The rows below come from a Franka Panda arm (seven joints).
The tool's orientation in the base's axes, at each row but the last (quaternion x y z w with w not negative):
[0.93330, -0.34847, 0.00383, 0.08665]
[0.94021, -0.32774, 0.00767, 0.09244]
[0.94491, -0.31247, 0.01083, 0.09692]
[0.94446, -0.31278, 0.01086, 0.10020]
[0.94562, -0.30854, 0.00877, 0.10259]
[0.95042, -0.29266, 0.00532, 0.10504]
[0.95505, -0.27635, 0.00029, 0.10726]
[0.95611, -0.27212, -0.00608, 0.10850]
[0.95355, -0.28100, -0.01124, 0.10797]
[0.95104, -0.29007, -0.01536, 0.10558]
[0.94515, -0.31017, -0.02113, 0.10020]
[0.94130, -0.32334, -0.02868, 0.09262]
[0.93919, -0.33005, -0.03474, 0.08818]
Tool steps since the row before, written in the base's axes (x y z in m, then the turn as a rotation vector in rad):
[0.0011, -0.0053, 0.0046, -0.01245, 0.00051, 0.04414]
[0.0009, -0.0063, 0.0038, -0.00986, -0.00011, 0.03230]
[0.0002, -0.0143, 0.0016, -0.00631, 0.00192, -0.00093]
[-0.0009, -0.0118, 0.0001, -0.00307, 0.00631, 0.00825]
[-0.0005, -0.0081, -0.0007, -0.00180, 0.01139, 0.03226]
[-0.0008, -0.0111, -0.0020, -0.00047, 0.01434, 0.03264]
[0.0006, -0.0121, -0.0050, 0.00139, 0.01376, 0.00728]
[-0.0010, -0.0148, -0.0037, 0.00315, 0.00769, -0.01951]
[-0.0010, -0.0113, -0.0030, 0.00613, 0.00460, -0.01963]
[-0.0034, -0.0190, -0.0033, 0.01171, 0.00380, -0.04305]
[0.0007, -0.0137, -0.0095, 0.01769, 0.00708, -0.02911]
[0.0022, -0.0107, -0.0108, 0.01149, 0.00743, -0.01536]
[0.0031, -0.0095, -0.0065, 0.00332, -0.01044, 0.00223]
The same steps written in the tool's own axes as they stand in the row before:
[0.0046, 0.0039, -0.0037, -0.00678, 0.01475, -0.04290]
[0.0049, 0.0049, -0.0026, -0.00525, 0.01163, -0.03127]
[0.0087, 0.0114, 0.0011, -0.00628, 0.00207, 0.00080]
[0.0062, 0.0098, 0.0023, -0.00550, -0.00162, -0.00919]
[0.0043, 0.0065, 0.0023, -0.00551, -0.00184, -0.03376]
[0.0054, 0.0090, 0.0042, -0.00601, -0.00489, -0.03480]
[0.0066, 0.0086, 0.0073, -0.00565, -0.01059, -0.01002]
[0.0067, 0.0120, 0.0067, -0.00225, -0.01212, 0.01726]
[0.0051, 0.0091, 0.0053, 0.00191, -0.01120, 0.01775]
[0.0076, 0.0166, 0.0072, 0.00625, -0.01853, 0.04028]
[0.0084, 0.0085, 0.0116, 0.00944, -0.02177, 0.02545]
[0.0082, 0.0049, 0.0120, 0.00442, -0.01565, 0.01260]
[0.0084, 0.0042, 0.0074, 0.00911, 0.00639, -0.00111]

